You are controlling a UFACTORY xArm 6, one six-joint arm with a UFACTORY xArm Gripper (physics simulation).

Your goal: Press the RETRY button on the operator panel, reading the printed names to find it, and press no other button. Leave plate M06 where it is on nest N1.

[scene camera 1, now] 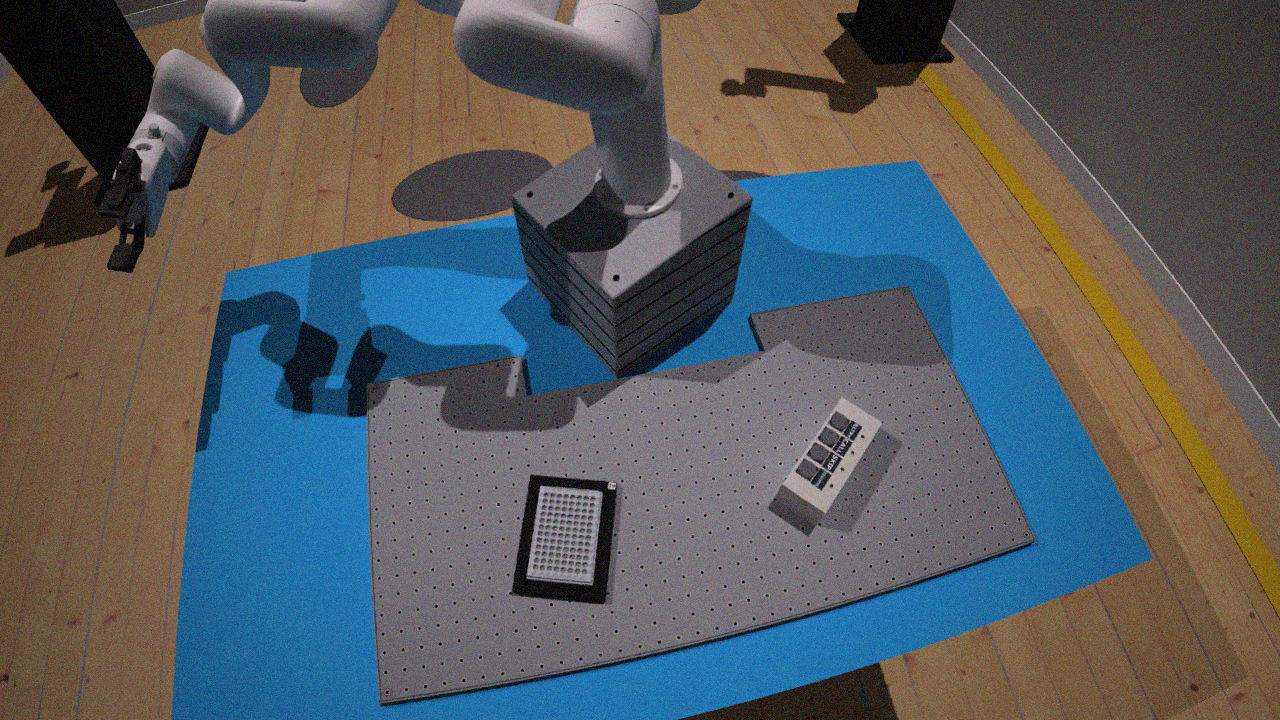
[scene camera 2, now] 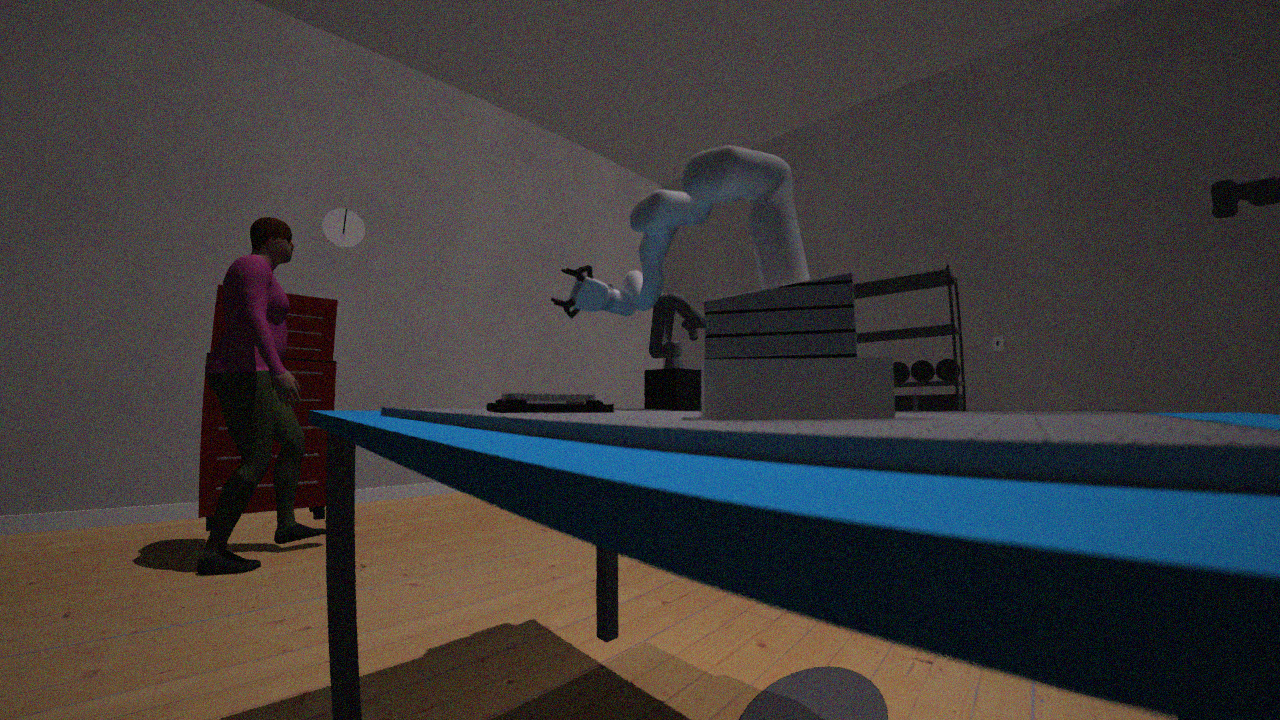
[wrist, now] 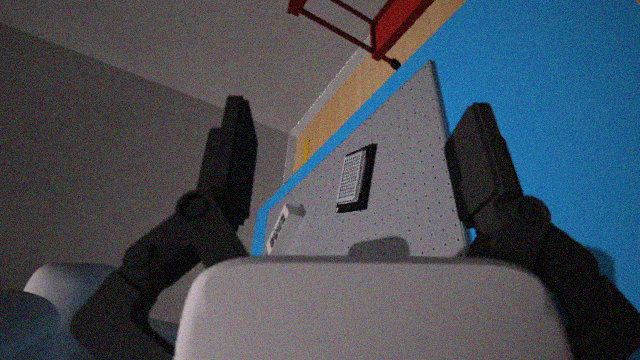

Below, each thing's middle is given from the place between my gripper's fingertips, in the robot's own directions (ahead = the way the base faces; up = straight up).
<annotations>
Right now the white plate M06 (scene camera 1: 564,543) is 480 mm to the left of my hand, 330 mm below it and 330 mm ahead of it. From my hand the other things lie so: operator panel (scene camera 1: 810,498): 860 mm to the left, 320 mm below, 310 mm ahead; then black nest N1 (scene camera 1: 549,589): 480 mm to the left, 350 mm below, 330 mm ahead.
</annotations>
